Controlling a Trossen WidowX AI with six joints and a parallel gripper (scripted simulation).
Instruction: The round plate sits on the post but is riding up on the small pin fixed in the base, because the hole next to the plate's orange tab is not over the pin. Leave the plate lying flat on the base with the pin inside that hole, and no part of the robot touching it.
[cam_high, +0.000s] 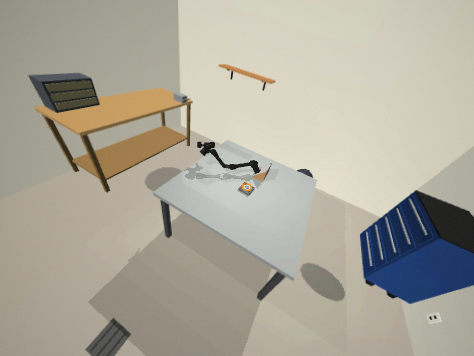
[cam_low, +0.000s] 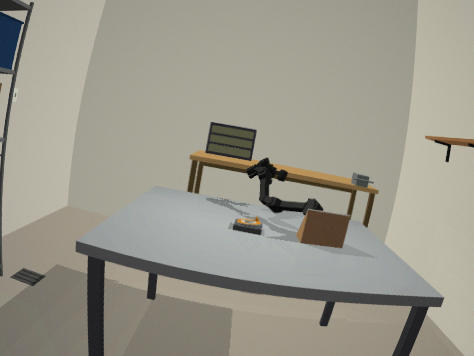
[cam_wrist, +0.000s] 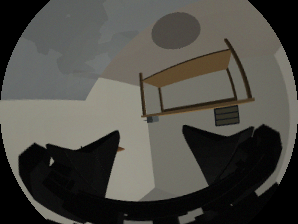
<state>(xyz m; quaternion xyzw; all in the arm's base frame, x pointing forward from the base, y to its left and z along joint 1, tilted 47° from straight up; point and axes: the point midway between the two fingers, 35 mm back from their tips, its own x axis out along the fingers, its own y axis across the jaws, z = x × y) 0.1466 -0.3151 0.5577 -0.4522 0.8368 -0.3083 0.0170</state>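
The grey square base lies 65 cm to the left of my gripper tip, 16 cm below it and 15 cm ahead of it.
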